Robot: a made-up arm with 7 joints.
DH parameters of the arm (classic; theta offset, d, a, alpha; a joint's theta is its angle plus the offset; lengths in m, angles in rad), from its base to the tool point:
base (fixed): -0.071 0 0 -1.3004
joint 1: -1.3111 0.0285 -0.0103 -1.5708
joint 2: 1.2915 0 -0.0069 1.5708
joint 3: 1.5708 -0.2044 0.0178 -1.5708
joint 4: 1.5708 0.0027 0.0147 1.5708
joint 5: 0 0.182 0 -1.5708
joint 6: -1.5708 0 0.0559 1.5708
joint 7: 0 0 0 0
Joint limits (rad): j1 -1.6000..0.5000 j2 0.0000..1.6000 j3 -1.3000..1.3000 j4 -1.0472..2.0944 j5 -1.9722..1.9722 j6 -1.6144..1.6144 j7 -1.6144..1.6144
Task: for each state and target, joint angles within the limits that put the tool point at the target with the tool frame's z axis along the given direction. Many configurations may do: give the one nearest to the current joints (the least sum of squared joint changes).
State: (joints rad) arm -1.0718 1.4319 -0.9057 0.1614 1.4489 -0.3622 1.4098
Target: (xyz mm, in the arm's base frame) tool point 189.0 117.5 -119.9 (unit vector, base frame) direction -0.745 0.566 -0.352
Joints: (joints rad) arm -0.3794 1.6000 -0.5630 -0.5705 1.7193 -0.8229 1.4098
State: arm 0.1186 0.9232 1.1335 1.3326 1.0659 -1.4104 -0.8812
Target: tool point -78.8 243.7 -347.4 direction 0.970 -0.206 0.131
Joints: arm -0.1009 0.7497 0.9658 2.0747 1.1266 -0.6026 -0.8812
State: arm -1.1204 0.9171 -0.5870 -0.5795 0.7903 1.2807 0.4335
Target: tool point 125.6 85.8 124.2 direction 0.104 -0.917 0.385
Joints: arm -0.8750 1.1981 0.0869 -0.9763 1.1482 1.3614 0.4335
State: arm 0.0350 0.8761 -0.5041 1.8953 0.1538 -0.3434 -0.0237
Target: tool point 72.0 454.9 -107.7 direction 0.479 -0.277 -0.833
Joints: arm -0.3671 1.3353 -0.7189 1.5029 0.4240 0.0525 -0.0237
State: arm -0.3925 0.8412 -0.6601 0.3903 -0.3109 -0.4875 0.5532
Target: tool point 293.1 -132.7 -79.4 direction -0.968 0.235 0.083
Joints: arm -1.1871 0.3588 -0.8466 0.3021 0.4118 -0.8721 0.5532
